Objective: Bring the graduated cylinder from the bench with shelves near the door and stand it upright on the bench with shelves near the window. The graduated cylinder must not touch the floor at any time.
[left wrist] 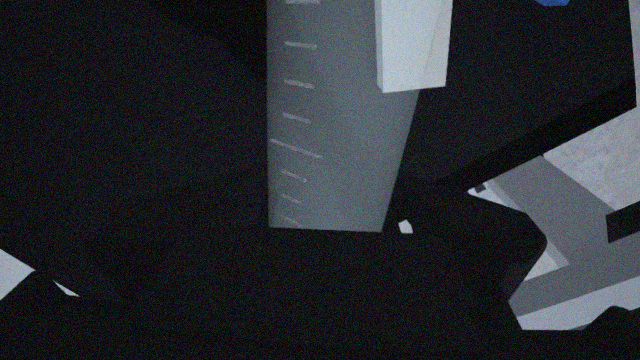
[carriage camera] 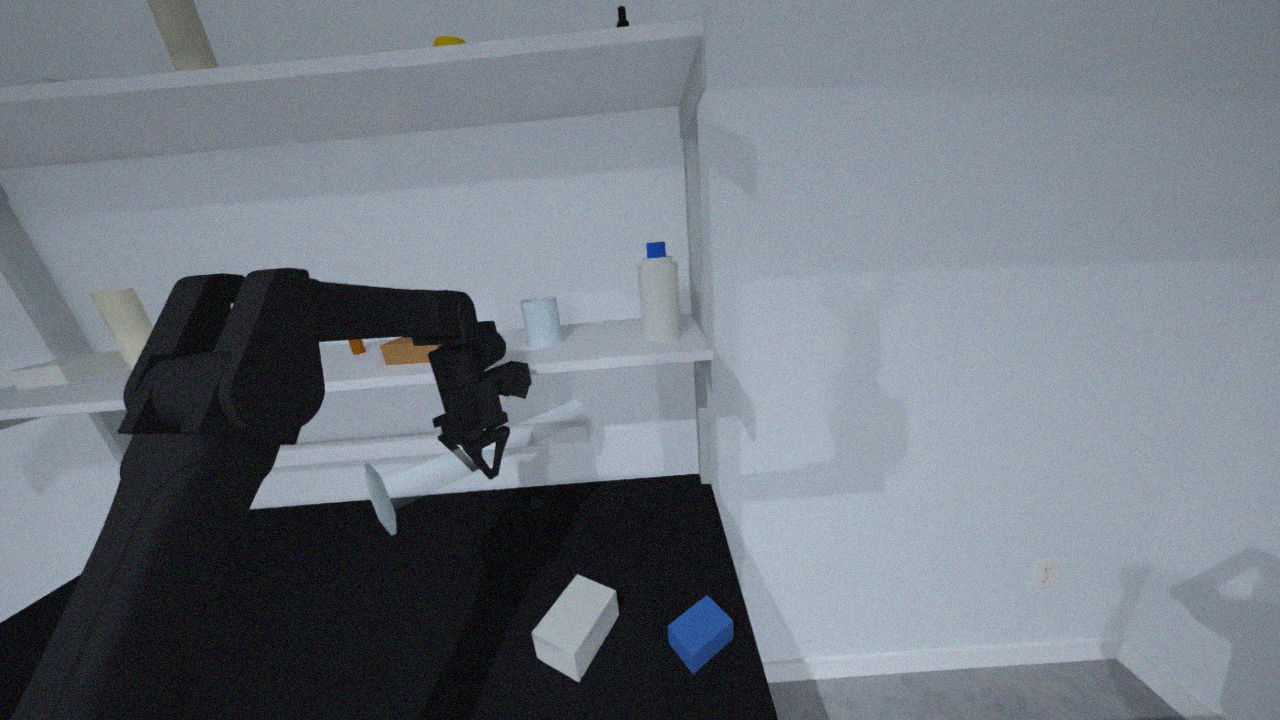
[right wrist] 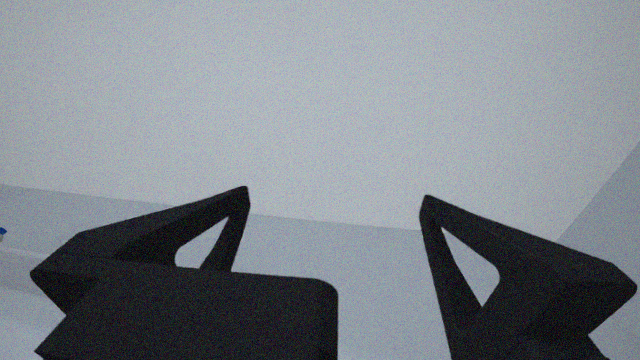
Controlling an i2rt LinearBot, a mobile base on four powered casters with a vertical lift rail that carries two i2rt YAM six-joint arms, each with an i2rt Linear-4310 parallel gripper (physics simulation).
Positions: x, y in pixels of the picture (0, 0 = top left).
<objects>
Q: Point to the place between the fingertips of my left gripper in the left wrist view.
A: At 329, 171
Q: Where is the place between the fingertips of my left gripper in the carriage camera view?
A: At 485, 473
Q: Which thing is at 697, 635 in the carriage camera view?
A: A blue block.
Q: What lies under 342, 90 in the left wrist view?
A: A graduated cylinder.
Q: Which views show the graduated cylinder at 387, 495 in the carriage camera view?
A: The left wrist view and the carriage camera view only.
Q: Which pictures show my right gripper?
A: The right wrist view only.
</objects>
